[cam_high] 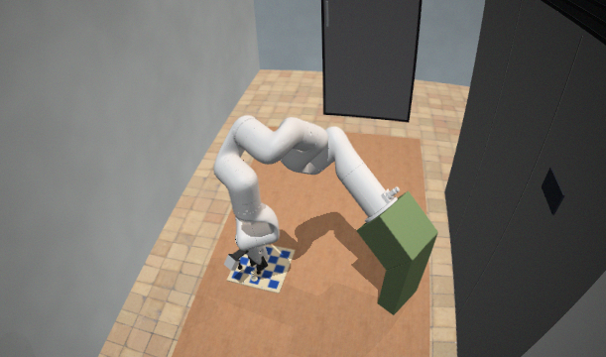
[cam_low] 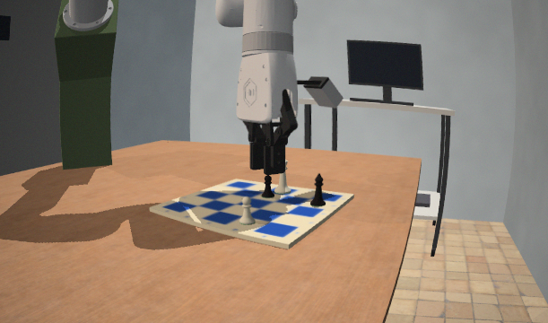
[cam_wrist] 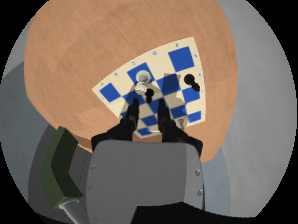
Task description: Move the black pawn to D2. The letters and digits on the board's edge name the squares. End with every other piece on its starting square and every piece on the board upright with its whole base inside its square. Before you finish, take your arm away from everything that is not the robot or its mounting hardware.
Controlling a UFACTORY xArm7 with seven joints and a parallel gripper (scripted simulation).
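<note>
My gripper is now 40 mm above the black pawn. The rest, counted from my hand: chessboard: 60 mm below, 40 mm to the right, 10 mm behind; black bishop: 80 mm ahead, 40 mm below, 20 mm to the right; white queen: 30 mm to the left, 30 mm below, 20 mm ahead.
</note>
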